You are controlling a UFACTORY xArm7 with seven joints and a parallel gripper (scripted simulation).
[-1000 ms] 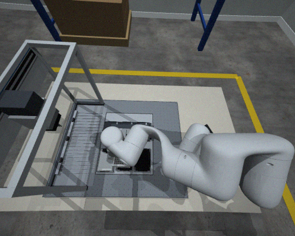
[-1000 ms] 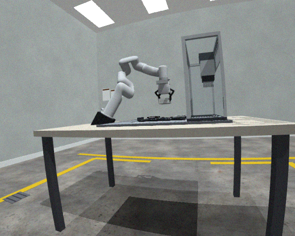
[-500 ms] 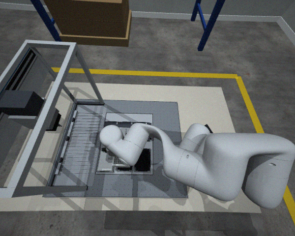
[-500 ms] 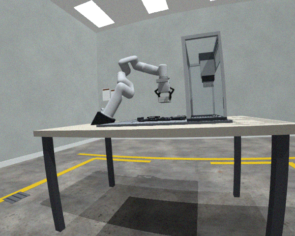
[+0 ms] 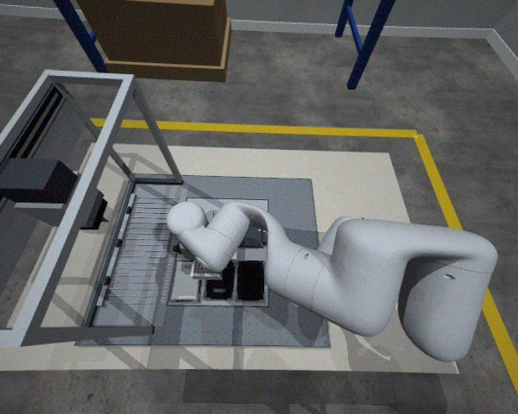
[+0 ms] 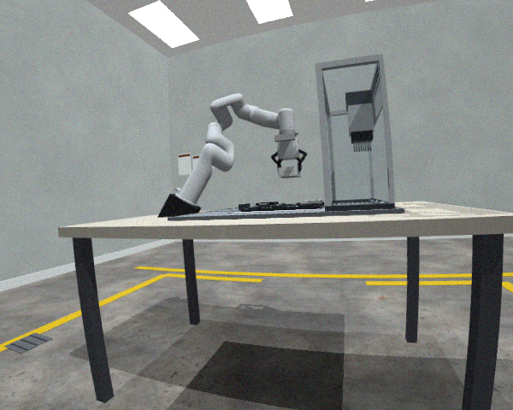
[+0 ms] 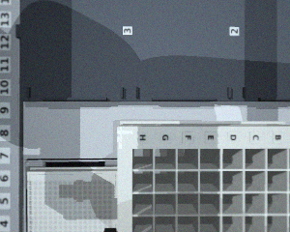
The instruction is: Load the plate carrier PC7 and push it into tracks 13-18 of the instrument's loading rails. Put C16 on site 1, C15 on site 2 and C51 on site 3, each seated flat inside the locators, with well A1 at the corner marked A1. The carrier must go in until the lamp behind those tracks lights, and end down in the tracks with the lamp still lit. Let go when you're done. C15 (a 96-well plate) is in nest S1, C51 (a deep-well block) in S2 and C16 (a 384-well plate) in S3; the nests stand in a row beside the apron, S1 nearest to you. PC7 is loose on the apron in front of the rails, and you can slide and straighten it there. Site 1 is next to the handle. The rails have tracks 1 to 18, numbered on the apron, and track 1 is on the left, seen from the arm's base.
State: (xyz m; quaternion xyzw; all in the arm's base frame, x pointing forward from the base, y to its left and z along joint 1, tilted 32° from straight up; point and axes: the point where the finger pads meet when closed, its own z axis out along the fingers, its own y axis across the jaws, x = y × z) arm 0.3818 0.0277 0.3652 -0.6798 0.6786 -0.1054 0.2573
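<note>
Now: the dark carrier PC7 150 mm to the right of my hand and 160 mm below it. From my hand the other things lie so: nest S2: 20 mm behind, 40 mm to the left, 170 mm below; white 384-well plate C16: 10 mm below; small white corner mark: 60 mm behind, 30 mm to the right, 160 mm below.
</note>
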